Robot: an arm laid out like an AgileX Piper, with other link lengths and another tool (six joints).
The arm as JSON. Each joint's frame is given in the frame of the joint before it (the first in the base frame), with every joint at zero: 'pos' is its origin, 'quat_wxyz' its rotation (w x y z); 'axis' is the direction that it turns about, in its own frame. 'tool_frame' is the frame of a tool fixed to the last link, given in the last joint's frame.
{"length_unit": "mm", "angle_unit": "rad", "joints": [
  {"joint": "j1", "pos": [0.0, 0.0, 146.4], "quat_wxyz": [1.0, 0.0, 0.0, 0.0], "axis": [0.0, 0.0, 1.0]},
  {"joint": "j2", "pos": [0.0, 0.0, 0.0], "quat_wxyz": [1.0, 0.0, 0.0, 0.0], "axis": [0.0, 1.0, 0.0]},
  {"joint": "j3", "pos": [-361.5, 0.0, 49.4], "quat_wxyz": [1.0, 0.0, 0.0, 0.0], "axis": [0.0, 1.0, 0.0]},
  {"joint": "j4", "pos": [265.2, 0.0, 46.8], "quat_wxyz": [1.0, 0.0, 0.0, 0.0], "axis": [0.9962, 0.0, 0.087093]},
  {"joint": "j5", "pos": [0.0, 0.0, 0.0], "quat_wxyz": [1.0, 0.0, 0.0, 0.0], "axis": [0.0, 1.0, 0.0]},
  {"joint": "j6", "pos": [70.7, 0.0, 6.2], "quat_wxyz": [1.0, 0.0, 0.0, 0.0], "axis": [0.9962, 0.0, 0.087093]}
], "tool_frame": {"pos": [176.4, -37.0, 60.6], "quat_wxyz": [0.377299, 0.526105, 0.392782, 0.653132]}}
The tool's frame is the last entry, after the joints.
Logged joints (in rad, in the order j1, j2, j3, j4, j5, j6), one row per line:
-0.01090 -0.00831 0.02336 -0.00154 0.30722 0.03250
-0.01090 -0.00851 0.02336 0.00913 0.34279 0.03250
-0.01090 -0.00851 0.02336 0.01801 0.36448 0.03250
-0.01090 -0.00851 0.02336 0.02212 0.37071 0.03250
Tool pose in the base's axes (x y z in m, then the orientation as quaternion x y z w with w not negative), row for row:
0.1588 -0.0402 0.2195 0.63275 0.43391 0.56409 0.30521
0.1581 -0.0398 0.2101 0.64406 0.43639 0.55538 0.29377
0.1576 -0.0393 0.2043 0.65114 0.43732 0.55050 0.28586
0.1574 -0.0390 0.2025 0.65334 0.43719 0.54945 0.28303
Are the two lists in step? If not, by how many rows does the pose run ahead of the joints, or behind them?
They are in step.
